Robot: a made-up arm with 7 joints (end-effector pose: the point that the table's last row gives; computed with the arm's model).
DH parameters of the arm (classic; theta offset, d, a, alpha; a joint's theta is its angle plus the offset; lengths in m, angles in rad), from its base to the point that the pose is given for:
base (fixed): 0 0.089 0 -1.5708
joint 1: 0 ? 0.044 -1.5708
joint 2: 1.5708 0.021 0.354 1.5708
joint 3: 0 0.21 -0.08 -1.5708
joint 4: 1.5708 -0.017 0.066 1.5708
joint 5: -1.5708 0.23 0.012 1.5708
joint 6: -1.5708 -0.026 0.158 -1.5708
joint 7: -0.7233 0 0.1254 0
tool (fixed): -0.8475 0.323 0 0
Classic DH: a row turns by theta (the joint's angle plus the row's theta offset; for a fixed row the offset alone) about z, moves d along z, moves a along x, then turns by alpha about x.
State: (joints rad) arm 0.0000 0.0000 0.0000 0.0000 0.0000 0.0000 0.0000
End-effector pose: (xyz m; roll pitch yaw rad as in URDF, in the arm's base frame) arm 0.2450 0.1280 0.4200 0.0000 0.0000 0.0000
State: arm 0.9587 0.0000 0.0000 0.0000 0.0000 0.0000 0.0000
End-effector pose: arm 0.4117 0.1280 0.0787 0.0000 0.9587 0.0000
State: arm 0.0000 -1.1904 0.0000 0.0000 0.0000 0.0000 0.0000
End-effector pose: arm 0.3526 0.4731 0.4200 0.0000 0.0000 1.1904
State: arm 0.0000 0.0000 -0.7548 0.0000 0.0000 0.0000 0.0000
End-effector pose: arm 0.2450 0.3415 0.2545 -0.7548 0.0000 0.0000
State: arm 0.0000 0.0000 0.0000 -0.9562 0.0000 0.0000 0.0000
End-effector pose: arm 0.2308 0.1113 0.4200 0.0000 0.0000 0.9562
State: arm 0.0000 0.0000 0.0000 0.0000 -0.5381 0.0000 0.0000
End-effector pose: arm 0.4086 0.1280 0.3434 0.0000 0.5381 0.0000
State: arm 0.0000 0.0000 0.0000 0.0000 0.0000 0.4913 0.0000
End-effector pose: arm 0.2450 -0.0542 0.5007 0.4913 0.0000 0.0000
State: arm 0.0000 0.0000 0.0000 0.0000 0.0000 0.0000 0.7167
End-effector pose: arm 0.1628 0.1594 0.4200 0.0000 0.0000 0.7167
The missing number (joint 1, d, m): 0.38
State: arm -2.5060 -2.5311 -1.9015 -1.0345 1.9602 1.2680 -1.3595
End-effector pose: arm -0.0175 0.8319 -0.3627 -2.8616 -0.1077 0.0886
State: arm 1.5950 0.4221 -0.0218 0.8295 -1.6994 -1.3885 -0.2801
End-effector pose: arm -0.0752 0.2981 -0.0832 2.9956 -0.0343 -2.9663
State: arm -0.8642 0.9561 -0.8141 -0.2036 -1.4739 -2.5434 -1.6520
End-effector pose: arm -0.2611 0.2015 -0.2213 -2.1034 -0.2455 0.1193
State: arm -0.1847 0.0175 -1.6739 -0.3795 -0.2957 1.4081 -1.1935
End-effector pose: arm 0.4440 0.2172 0.5233 -0.2667 -0.2293 -1.4912
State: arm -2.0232 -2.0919 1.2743 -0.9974 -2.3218 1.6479 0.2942
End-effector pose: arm 0.2468 1.1410 0.0607 -1.5185 0.2096 -0.6131
